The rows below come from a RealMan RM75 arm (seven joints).
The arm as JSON. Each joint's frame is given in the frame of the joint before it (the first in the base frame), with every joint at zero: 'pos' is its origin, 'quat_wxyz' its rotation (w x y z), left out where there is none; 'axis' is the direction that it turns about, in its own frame. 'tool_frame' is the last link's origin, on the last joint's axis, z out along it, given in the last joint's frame.
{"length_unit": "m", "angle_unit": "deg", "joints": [
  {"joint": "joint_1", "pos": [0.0, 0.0, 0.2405], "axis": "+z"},
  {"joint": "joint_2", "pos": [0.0, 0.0, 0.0], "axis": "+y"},
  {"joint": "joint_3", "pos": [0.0, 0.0, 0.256], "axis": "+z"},
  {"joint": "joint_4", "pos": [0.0, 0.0, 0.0], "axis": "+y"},
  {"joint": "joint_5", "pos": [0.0, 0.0, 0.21], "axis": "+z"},
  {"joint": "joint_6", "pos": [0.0, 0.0, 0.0], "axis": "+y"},
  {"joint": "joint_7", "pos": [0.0, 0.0, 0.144], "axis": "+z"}
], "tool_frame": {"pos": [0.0, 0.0, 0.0]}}
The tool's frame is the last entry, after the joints.
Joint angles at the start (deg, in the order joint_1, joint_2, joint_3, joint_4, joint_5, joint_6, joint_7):
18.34, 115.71, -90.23, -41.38, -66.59, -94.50, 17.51
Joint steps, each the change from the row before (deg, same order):
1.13, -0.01, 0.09, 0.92, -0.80, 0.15, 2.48
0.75, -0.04, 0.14, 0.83, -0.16, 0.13, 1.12
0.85, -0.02, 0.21, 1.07, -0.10, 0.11, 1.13
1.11, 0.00, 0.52, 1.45, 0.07, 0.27, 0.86
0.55, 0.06, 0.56, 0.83, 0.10, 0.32, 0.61
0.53, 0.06, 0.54, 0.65, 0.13, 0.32, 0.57
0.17, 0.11, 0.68, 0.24, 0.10, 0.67, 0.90
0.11, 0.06, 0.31, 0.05, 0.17, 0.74, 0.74
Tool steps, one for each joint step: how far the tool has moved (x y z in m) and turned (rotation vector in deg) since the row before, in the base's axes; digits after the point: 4 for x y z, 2 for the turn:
-0.0006, 0.0026, -0.0023, -2.35, -0.85, -1.28
-0.0001, 0.0023, -0.0009, -1.00, -0.32, -0.87
0.0001, 0.0026, -0.0010, -1.03, -0.26, -1.03
0.0000, 0.0044, -0.0006, -0.57, -0.13, -1.21
0.0002, 0.0032, -0.0001, -0.10, 0.04, -1.10
-0.0004, 0.0033, 0.0002, 0.00, 0.10, -0.93
0.0002, 0.0034, 0.0004, 0.21, 0.06, -1.42
0.0000, 0.0028, 0.0000, 0.18, -0.07, -1.10

